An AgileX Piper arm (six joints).
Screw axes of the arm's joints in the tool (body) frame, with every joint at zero. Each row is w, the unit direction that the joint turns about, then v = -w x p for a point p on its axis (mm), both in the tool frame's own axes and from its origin. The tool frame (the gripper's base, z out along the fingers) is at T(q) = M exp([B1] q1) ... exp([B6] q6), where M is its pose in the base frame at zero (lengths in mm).
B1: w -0.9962 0 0.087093 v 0 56.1 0
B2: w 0 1 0 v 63.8 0 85
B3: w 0 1 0 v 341.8 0 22
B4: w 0 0 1 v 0 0 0
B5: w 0 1 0 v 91 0 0
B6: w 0 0 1 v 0 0 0
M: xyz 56.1 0 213.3 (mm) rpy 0 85 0 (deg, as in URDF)
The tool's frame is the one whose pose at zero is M.
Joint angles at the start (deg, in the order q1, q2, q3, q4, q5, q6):
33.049 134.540 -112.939 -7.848 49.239 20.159
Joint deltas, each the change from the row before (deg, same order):
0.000 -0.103 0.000 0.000 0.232 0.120
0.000 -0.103 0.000 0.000 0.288 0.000
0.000 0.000 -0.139 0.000 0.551 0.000
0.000 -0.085 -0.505 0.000 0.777 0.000
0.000 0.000 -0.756 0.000 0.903 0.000
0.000 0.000 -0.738 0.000 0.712 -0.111
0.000 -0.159 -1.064 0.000 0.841 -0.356
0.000 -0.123 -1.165 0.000 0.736 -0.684
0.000 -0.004 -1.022 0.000 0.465 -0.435
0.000 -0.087 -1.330 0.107 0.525 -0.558
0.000 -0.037 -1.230 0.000 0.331 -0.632
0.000 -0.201 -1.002 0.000 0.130 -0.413
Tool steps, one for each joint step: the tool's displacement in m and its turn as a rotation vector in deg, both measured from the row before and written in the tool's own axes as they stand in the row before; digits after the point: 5 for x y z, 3 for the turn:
0.00002 -0.00013 -0.00086 0.054 0.119 0.131
0.00011 -0.00016 -0.00086 0.073 0.171 0.011
0.00025 -0.00020 -0.00050 0.155 0.383 0.015
-0.00113 -0.00008 -0.00253 0.115 0.163 0.062
-0.00166 0.00003 -0.00275 0.114 0.122 0.081
-0.00184 0.00010 -0.00271 0.051 -0.039 -0.031
-0.00331 0.00020 -0.00530 -0.032 -0.382 -0.222
-0.00369 0.00028 -0.00541 -0.082 -0.544 -0.542
-0.00319 0.00032 -0.00389 -0.102 -0.548 -0.321
-0.00440 0.00051 -0.00580 -0.256 -0.841 -0.339
-0.00419 0.00040 -0.00501 -0.191 -0.910 -0.491
-0.00409 0.00030 -0.00558 -0.229 -1.041 -0.279

